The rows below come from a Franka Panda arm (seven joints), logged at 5 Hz.
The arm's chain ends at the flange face. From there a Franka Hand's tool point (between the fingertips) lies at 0.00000 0.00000 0.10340 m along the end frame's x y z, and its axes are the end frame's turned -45 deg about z.
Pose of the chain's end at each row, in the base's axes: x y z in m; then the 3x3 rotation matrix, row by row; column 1 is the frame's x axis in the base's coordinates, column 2 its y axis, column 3 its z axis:
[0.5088, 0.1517, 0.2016], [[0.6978, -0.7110, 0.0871], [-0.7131, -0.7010, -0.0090], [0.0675, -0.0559, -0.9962]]
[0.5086, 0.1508, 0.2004], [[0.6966, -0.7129, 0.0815], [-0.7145, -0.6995, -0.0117], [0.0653, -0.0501, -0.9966]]
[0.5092, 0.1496, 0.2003], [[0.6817, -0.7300, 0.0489], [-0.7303, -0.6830, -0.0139], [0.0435, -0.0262, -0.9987]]
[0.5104, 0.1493, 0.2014], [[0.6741, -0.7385, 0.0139], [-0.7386, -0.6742, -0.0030], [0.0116, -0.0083, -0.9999]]
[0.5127, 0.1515, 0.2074], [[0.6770, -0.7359, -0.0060], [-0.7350, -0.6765, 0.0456], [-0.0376, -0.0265, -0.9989]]
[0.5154, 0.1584, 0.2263], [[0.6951, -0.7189, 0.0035], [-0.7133, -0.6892, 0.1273], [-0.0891, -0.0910, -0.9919]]
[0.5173, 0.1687, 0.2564], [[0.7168, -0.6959, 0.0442], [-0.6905, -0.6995, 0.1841], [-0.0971, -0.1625, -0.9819]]
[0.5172, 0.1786, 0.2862], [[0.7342, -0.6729, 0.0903], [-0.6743, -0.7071, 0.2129], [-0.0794, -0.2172, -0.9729]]
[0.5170, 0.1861, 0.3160], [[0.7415, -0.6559, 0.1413], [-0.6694, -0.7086, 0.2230], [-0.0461, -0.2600, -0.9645]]
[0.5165, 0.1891, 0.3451], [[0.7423, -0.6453, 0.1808], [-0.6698, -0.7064, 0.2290], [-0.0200, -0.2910, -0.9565]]
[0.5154, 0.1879, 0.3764], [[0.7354, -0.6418, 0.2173], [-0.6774, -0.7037, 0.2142], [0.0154, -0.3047, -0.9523]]
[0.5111, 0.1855, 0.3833], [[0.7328, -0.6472, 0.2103], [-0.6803, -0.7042, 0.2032], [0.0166, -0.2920, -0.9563]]
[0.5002, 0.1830, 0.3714], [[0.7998, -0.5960, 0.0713], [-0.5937, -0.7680, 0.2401], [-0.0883, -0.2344, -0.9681]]
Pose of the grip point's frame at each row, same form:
[0.5178, 0.1508, 0.0986], [[0.9962, -0.0093, 0.0871], [-0.0086, -0.9999, -0.0090], [0.0873, 0.0082, -0.9962]]
[0.5170, 0.1496, 0.0974], [[0.9967, -0.0115, 0.0815], [-0.0106, -0.9998, -0.0117], [0.0816, 0.0107, -0.9966]]
[0.5143, 0.1482, 0.0970], [[0.9982, -0.0342, 0.0489], [-0.0334, -0.9994, -0.0139], [0.0493, 0.0122, -0.9987]]
[0.5118, 0.1490, 0.0980], [[0.9989, -0.0455, 0.0139], [-0.0455, -0.9990, -0.0030], [0.0141, 0.0023, -0.9999]]
[0.5121, 0.1562, 0.1041], [[0.9991, -0.0416, -0.0060], [-0.0414, -0.9981, 0.0456], [-0.0078, -0.0453, -0.9989]]
[0.5158, 0.1716, 0.1237], [[0.9998, -0.0168, 0.0035], [-0.0170, -0.9917, 0.1273], [0.0013, -0.1273, -0.9919]]
[0.5219, 0.1877, 0.1549], [[0.9989, 0.0148, 0.0442], [0.0064, -0.9829, 0.1841], [0.0462, -0.1836, -0.9819]]
[0.5265, 0.2006, 0.1856], [[0.9950, 0.0433, 0.0903], [0.0232, -0.9768, 0.2129], [0.0974, -0.2097, -0.9729]]
[0.5316, 0.2092, 0.2163], [[0.9881, 0.0605, 0.1413], [0.0277, -0.9744, 0.2230], [0.1513, -0.2164, -0.9645]]
[0.5352, 0.2128, 0.2462], [[0.9812, 0.0686, 0.1808], [0.0259, -0.9731, 0.2290], [0.1916, -0.2199, -0.9565]]
[0.5379, 0.2100, 0.2779], [[0.9738, 0.0662, 0.2173], [0.0186, -0.9766, 0.2142], [0.2263, -0.2046, -0.9523]]
[0.5328, 0.2065, 0.2844], [[0.9758, 0.0605, 0.2103], [0.0169, -0.9790, 0.2032], [0.2182, -0.1947, -0.9563]]
[0.5076, 0.2078, 0.2713], [[0.9870, 0.1441, 0.0713], [0.1232, -0.9629, 0.2401], [0.1033, -0.2282, -0.9681]]

